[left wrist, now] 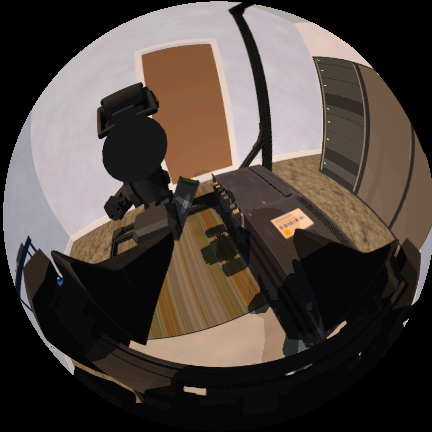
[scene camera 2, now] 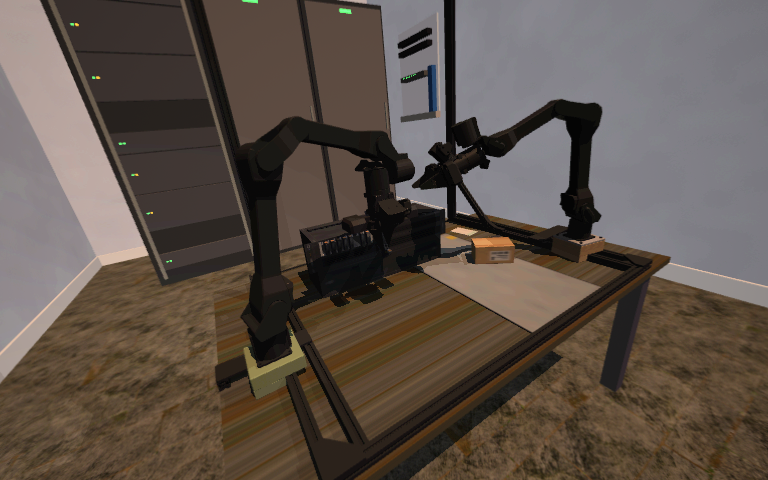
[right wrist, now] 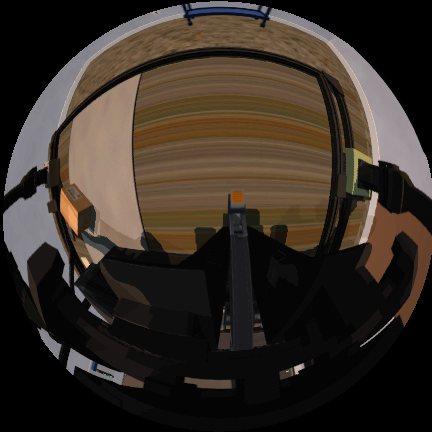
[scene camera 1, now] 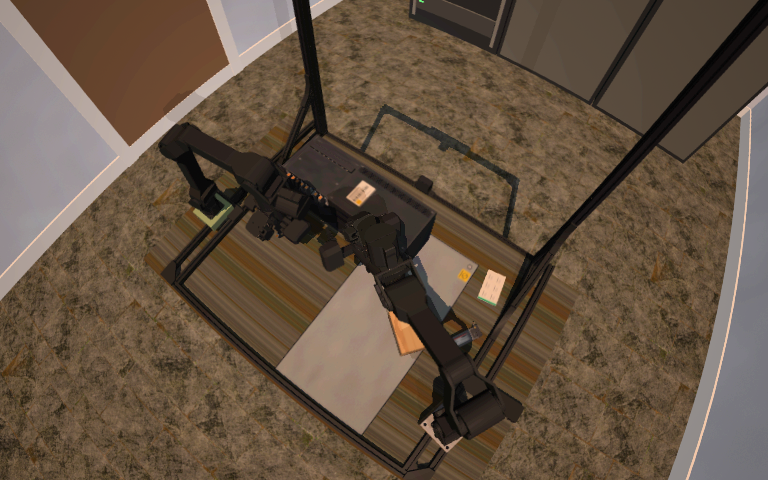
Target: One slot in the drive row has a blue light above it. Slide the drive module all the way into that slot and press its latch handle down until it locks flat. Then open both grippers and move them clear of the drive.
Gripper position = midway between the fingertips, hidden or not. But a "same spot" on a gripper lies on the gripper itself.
right gripper: left wrist 171, 231; scene camera 2; right wrist; scene camera 1 284, 229
same spot on right gripper: (right wrist: 328, 296) = (scene camera 2: 379, 225)
